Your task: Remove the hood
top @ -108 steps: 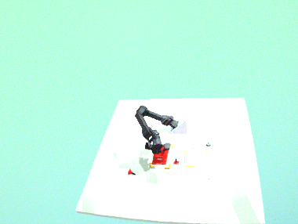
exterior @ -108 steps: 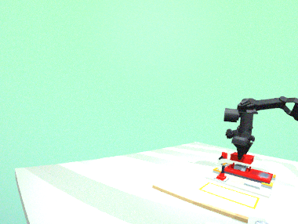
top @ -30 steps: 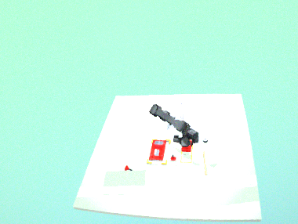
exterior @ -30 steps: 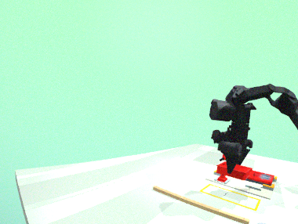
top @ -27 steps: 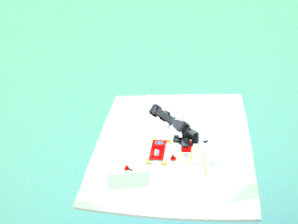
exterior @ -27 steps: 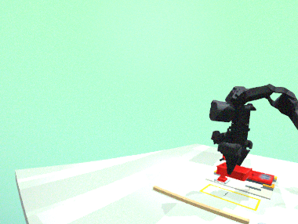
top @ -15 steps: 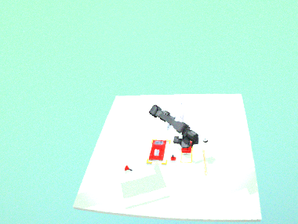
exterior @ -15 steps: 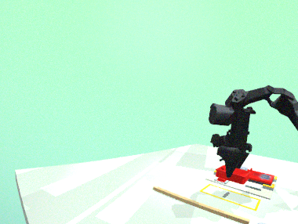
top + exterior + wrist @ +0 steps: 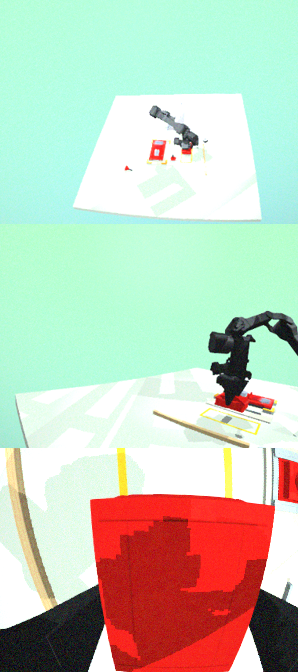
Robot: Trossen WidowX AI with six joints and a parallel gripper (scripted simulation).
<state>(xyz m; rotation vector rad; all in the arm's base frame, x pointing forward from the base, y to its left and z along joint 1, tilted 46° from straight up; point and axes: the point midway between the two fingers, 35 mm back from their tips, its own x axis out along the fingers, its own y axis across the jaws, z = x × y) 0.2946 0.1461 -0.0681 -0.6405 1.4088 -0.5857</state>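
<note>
Now: gripper tip 50 mm short of the thin wooden stick, 140 mm to the right of it and 60 mm above it. Also, from my gripper tip: grey wheel (140 mm behind, 130 mm to the left, 50 mm below); then red hood (10 mm above).
</note>
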